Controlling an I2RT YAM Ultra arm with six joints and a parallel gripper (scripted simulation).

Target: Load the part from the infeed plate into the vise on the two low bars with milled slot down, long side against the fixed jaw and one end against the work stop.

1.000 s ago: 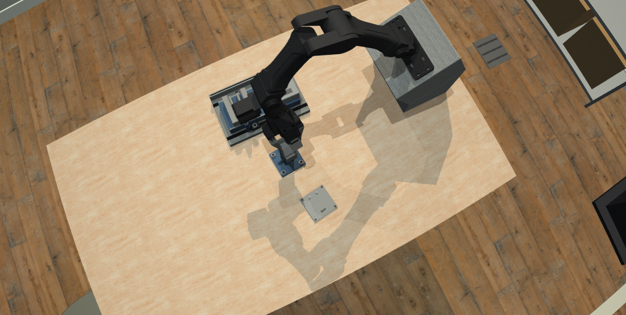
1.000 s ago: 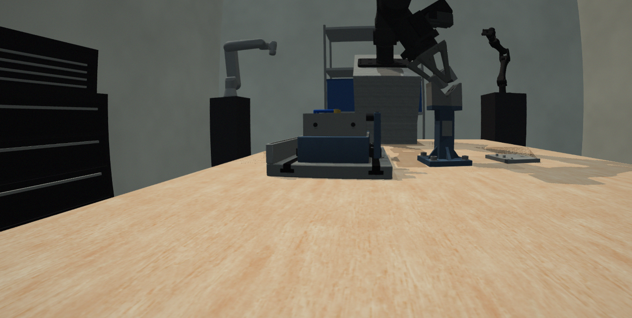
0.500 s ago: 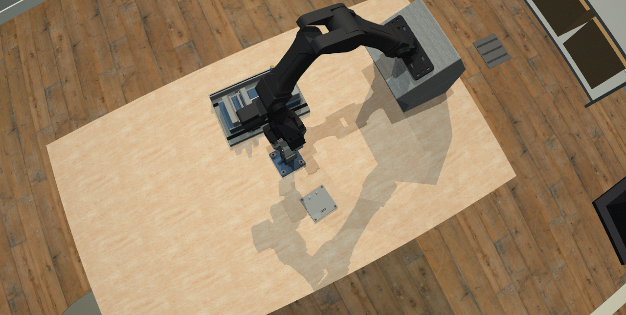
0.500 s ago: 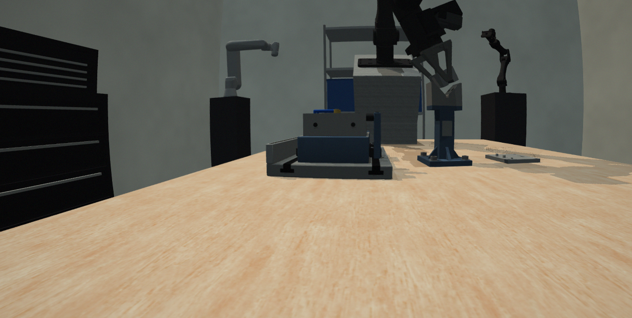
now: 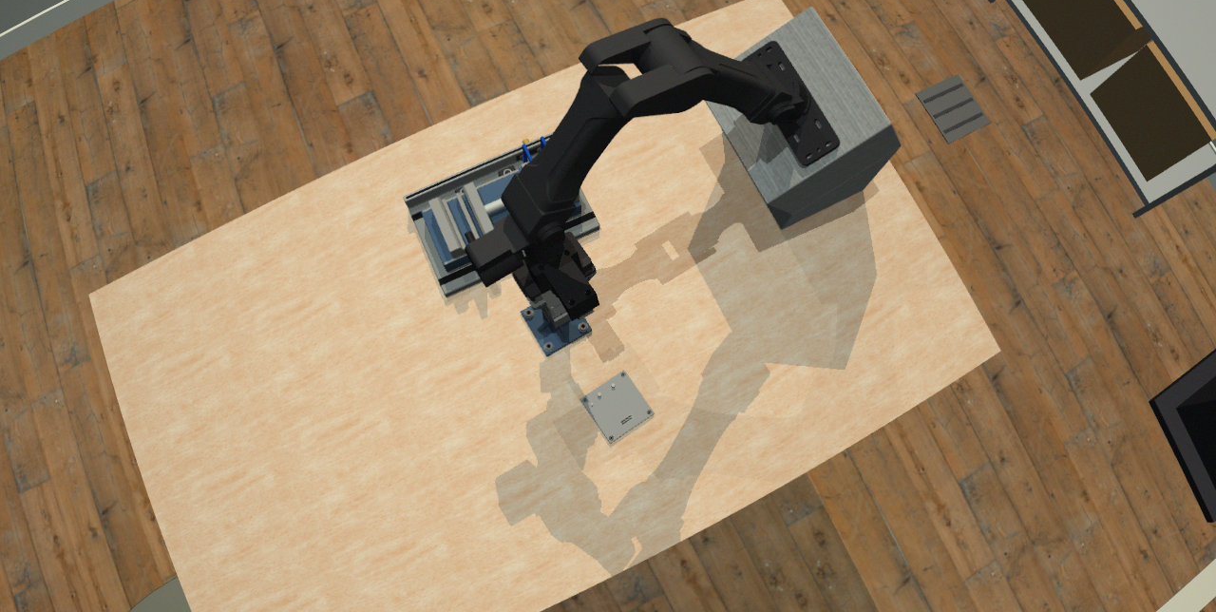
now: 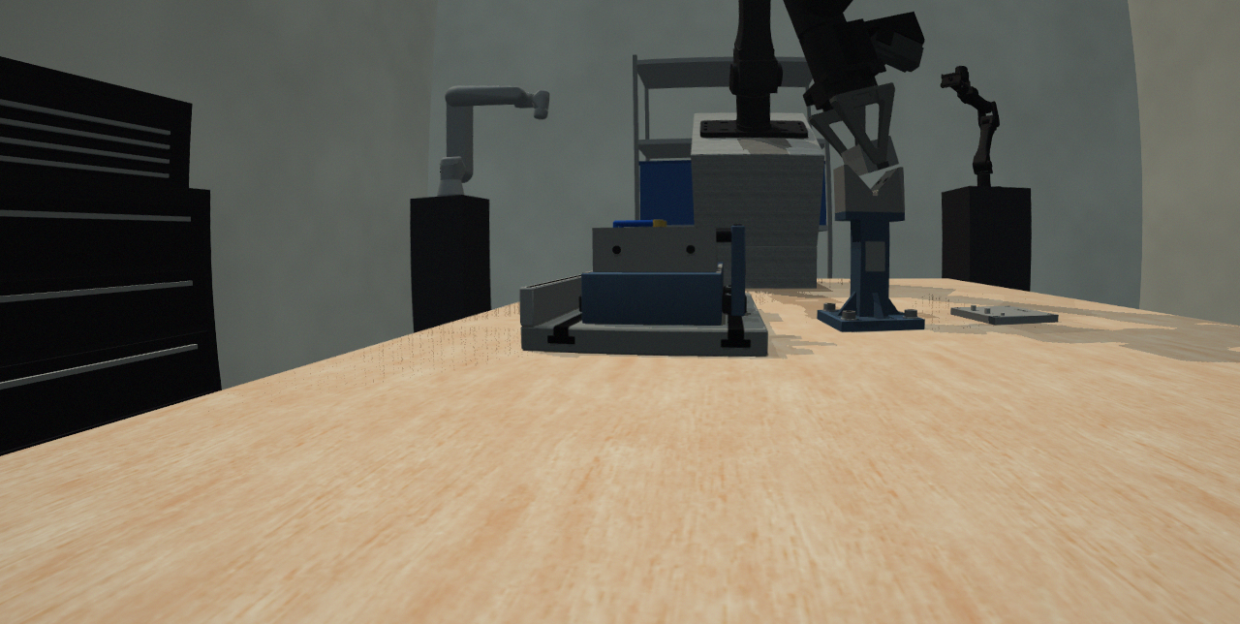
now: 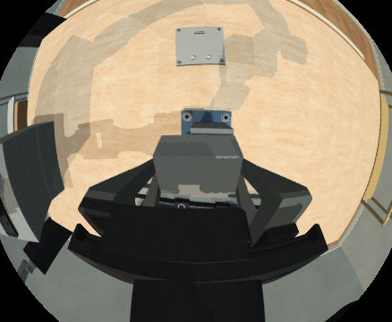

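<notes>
My gripper is now right at the part. From my hand the other things lie so: work stop rod (9 cm ahead, 17 cm to the right, 8 cm below); then air cylinder (8 cm behind, 21 cm to the right, 9 cm below); then infeed plate (2 cm behind, 18 cm to the left, 17 cm below).
</notes>
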